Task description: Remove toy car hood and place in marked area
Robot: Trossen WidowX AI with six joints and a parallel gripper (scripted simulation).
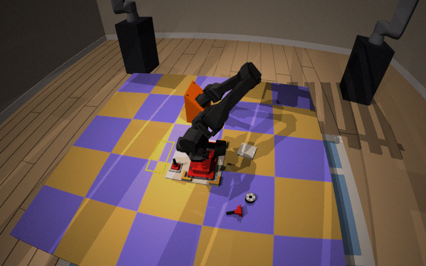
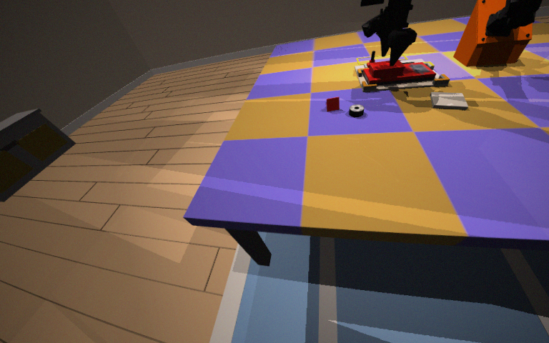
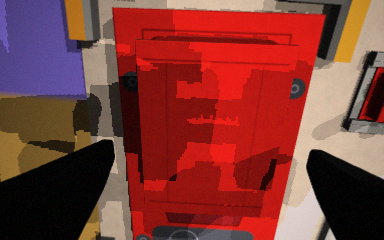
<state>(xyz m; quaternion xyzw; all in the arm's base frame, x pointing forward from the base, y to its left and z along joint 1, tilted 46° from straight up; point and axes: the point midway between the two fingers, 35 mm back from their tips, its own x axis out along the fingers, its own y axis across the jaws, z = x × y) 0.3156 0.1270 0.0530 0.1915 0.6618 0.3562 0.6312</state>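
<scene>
Right now my gripper tip is 20 mm above the hood. From my gripper tip the other things lie so: wheel: 80 mm ahead, 230 mm to the left, 50 mm below; white tile: 150 mm behind, 160 mm to the left, 60 mm below.
</scene>
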